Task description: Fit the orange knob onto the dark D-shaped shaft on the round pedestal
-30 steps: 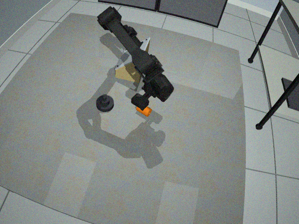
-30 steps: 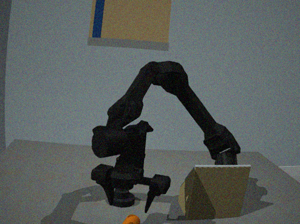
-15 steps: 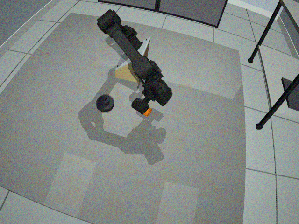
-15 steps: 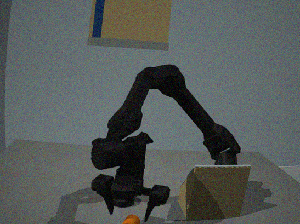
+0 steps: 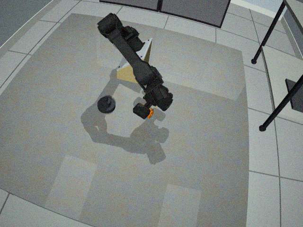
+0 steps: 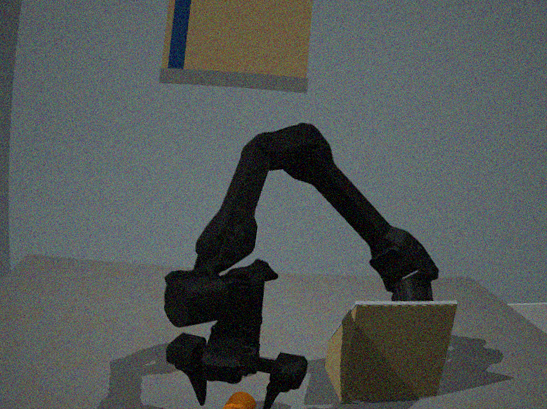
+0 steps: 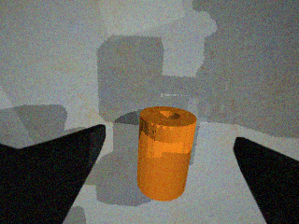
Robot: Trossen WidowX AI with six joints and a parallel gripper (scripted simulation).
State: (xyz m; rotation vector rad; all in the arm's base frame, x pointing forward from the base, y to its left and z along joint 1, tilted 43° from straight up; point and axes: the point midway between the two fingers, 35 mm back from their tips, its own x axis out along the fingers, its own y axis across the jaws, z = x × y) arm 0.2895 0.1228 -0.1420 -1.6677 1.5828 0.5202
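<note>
My gripper tip is 20 mm to the left of the orange knob, 10 mm past it and 10 mm above it. From my gripper tip the other things lie so: dark round pedestal (200 mm to the right, 40 mm ahead).
</note>
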